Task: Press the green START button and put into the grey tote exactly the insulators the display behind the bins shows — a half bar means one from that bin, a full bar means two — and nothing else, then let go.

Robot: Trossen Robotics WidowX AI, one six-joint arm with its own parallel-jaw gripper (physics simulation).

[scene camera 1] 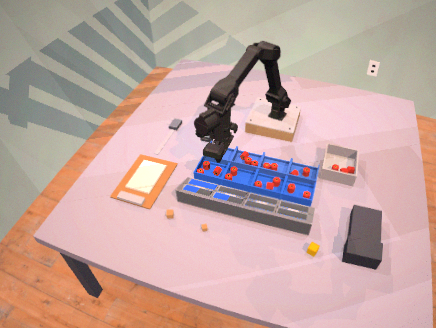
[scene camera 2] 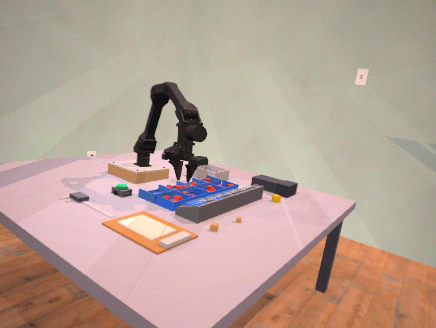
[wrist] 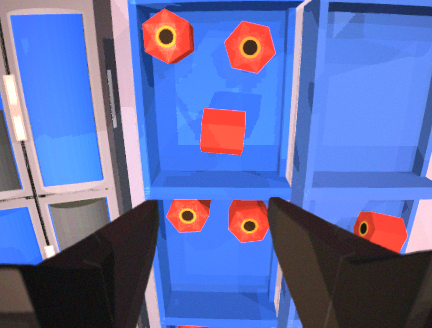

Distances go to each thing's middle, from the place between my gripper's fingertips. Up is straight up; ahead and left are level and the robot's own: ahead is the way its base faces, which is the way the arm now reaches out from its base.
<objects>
My hand is 380 mm to the right of the grey tote (scene camera 1: 342, 156), 250 mm past it and 60 mm above it. From my hand the other things lie so: dark box (scene camera 1: 363, 247) 550 mm to the left, 60 mm below, 40 mm ahead.
</objects>
